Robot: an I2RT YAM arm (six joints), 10 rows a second.
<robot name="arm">
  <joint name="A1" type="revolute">
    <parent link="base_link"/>
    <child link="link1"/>
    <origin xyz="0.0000 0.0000 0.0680" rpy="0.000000 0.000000 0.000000"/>
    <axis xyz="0 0 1"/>
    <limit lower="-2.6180" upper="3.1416"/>
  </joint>
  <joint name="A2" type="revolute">
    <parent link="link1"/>
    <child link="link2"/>
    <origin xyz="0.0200 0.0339 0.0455" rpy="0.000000 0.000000 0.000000"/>
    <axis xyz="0 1 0"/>
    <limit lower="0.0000" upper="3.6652"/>
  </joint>
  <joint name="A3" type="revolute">
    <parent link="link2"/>
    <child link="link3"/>
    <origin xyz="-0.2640 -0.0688 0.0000" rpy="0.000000 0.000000 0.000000"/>
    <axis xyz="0 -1 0"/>
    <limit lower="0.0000" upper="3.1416"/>
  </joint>
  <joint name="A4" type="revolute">
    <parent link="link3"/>
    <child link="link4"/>
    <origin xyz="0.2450 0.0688 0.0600" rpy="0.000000 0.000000 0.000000"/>
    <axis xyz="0 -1 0"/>
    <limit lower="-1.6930" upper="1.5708"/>
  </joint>
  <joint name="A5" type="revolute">
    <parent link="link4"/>
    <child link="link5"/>
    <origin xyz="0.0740 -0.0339 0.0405" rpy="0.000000 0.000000 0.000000"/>
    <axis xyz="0 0 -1"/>
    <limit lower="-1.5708" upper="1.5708"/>
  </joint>
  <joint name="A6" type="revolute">
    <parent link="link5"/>
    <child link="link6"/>
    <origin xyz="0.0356 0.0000 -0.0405" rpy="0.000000 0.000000 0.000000"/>
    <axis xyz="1 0 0"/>
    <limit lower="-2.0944" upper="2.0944"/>
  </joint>
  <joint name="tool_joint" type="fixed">
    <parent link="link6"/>
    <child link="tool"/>
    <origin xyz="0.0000 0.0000 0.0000" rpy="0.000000 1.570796 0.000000"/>
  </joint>
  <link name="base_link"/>
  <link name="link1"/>
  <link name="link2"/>
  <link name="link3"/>
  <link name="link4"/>
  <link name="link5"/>
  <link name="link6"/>
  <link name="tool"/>
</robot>
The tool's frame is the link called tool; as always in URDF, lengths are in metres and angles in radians.
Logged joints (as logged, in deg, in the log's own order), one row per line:
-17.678, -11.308, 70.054, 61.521, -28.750, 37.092
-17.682, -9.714, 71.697, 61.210, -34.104, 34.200
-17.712, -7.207, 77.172, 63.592, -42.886, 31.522
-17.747, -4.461, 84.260, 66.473, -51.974, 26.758
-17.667, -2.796, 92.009, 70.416, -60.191, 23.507
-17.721, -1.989, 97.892, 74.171, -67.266, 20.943
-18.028, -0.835, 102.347, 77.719, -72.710, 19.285
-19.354, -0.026, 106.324, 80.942, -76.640, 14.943
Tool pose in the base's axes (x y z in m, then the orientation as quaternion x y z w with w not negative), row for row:
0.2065, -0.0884, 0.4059, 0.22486, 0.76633, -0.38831, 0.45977
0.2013, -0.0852, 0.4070, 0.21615, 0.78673, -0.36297, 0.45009
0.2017, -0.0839, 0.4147, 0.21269, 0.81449, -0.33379, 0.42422
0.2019, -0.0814, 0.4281, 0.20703, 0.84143, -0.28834, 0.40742
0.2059, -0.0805, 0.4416, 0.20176, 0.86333, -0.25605, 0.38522
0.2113, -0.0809, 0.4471, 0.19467, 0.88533, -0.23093, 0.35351
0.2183, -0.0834, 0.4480, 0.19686, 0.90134, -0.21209, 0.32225
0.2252, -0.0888, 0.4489, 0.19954, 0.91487, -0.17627, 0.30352
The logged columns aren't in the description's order. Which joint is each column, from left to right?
Columns, left to right: A1, A6, A3, A2, A4, A5.
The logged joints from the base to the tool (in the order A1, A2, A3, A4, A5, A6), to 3 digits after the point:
-17.678, 61.521, 70.054, -28.750, 37.092, -11.308
-17.682, 61.210, 71.697, -34.104, 34.200, -9.714
-17.712, 63.592, 77.172, -42.886, 31.522, -7.207
-17.747, 66.473, 84.260, -51.974, 26.758, -4.461
-17.667, 70.416, 92.009, -60.191, 23.507, -2.796
-17.721, 74.171, 97.892, -67.266, 20.943, -1.989
-18.028, 77.719, 102.347, -72.710, 19.285, -0.835
-19.354, 80.942, 106.324, -76.640, 14.943, -0.026

